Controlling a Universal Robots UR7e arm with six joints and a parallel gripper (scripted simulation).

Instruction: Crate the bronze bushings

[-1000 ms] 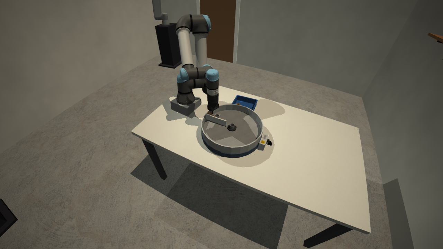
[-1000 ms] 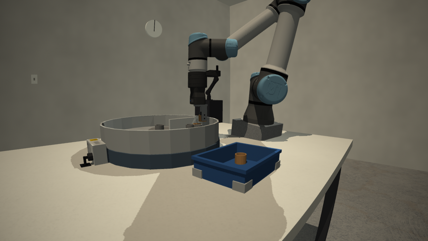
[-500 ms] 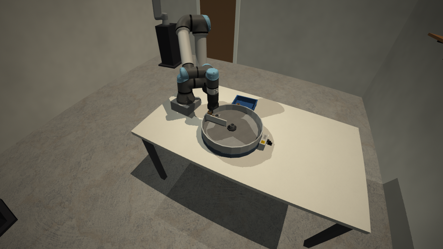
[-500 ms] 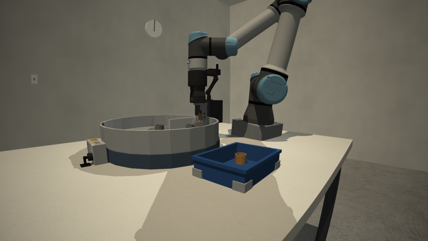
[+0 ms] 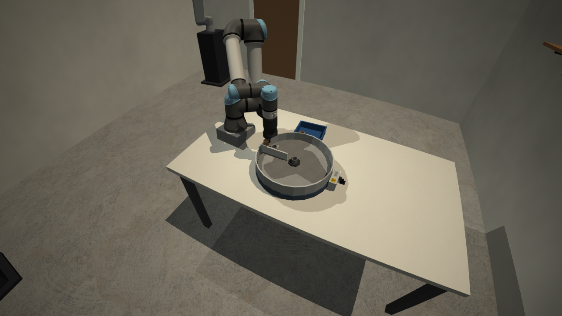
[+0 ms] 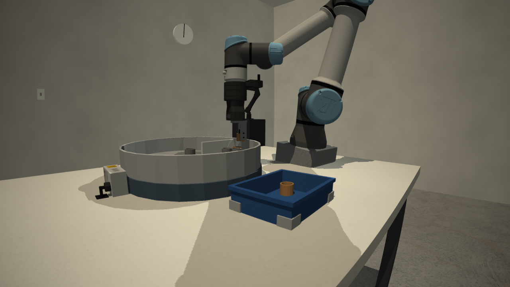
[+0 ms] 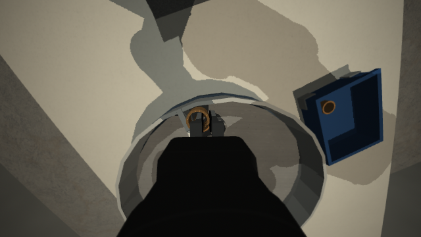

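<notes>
My hand is 17 cm short of the blue crate, 29 cm to the right of it and 10 cm above it. Also, from my hand: turning table 20 cm ahead, 5 cm to the right, 7 cm below.
</notes>
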